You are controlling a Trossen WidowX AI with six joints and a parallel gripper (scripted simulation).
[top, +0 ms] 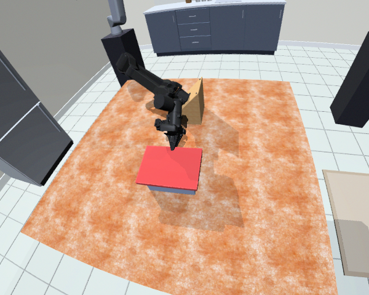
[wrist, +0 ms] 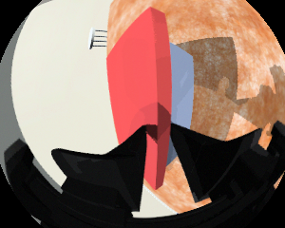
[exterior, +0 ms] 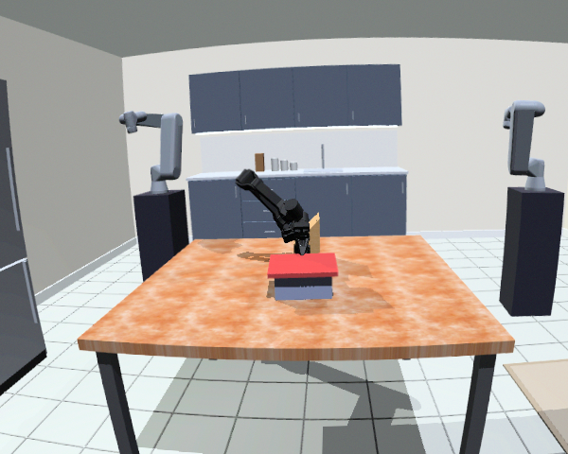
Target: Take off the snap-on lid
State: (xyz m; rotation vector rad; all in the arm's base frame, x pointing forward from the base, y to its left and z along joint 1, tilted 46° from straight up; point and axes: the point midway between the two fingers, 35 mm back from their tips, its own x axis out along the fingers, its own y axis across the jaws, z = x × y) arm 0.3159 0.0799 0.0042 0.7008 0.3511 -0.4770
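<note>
Right now my gripper tip is 8 cm short of the red lid and 1 cm to the right of it. Round my gripper tip: storage box (7 cm ahead, 1 cm to the left, 6 cm below).
</note>
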